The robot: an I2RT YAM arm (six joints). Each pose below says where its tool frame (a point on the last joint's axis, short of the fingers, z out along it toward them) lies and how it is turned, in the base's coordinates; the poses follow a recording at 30 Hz.
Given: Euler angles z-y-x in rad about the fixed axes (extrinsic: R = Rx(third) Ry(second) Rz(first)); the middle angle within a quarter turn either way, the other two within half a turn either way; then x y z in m.
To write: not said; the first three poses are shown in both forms.
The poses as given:
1: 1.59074, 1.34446, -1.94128, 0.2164, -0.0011, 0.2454
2: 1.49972, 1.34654, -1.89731, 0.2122, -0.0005, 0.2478
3: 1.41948, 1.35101, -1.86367, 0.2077, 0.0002, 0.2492
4: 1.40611, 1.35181, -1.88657, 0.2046, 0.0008, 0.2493
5: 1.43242, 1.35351, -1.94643, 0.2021, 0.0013, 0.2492
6: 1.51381, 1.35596, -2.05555, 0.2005, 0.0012, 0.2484
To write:
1:
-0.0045, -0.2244, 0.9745, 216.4
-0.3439, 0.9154, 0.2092, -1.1
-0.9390, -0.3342, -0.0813, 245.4
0, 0, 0, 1

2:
0.0158, -0.2218, 0.9750, 212.2
-0.3855, 0.8983, 0.2106, -0.5
-0.9226, -0.3792, -0.0713, 247.8
0, 0, 0, 1

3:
0.0329, -0.2155, 0.9759, 207.7
-0.4263, 0.8802, 0.2087, 0.2
-0.9040, -0.4229, -0.0629, 249.2
0, 0, 0, 1

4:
0.0356, -0.2143, 0.9761, 204.6
-0.4585, 0.8644, 0.2065, 0.8
-0.8880, -0.4549, -0.0675, 249.3
0, 0, 0, 1

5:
0.0297, -0.2135, 0.9765, 202.1
-0.4887, 0.8491, 0.2005, 1.3
-0.8720, -0.4831, -0.0791, 249.2
0, 0, 0, 1

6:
0.0121, -0.2128, 0.9770, 200.5
-0.5145, 0.8365, 0.1886, 1.2
-0.8574, -0.5049, -0.0993, 248.4
0, 0, 0, 1

